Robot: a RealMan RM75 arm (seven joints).
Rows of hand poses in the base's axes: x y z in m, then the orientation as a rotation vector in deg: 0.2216, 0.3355, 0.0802, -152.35, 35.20, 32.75; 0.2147, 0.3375, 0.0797, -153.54, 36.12, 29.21; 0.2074, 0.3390, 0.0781, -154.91, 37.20, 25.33; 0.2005, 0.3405, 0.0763, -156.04, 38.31, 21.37; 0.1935, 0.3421, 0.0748, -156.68, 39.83, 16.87; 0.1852, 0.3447, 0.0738, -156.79, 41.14, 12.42; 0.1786, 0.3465, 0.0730, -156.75, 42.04, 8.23; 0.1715, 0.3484, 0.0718, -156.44, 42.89, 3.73; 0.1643, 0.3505, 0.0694, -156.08, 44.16, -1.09; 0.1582, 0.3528, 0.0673, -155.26, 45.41, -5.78; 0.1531, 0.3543, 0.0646, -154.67, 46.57, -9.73; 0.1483, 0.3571, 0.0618, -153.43, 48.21, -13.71
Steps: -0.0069, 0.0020, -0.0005, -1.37, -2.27, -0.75; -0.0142, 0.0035, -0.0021, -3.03, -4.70, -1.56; -0.0211, 0.0050, -0.0039, -4.57, -7.16, -2.46; -0.0281, 0.0066, -0.0054, -5.92, -9.91, -3.83; -0.0364, 0.0092, -0.0064, -6.83, -12.69, -5.21; -0.0430, 0.0110, -0.0072, -7.53, -15.36, -6.35; -0.0501, 0.0129, -0.0084, -8.11, -18.27, -7.57; -0.0573, 0.0150, -0.0108, -8.97, -21.29, -9.09; -0.0634, 0.0173, -0.0129, -9.50, -24.28, -10.72; -0.0685, 0.0188, -0.0156, -10.18, -26.74, -12.11; -0.0733, 0.0216, -0.0184, -10.57, -29.22, -14.02
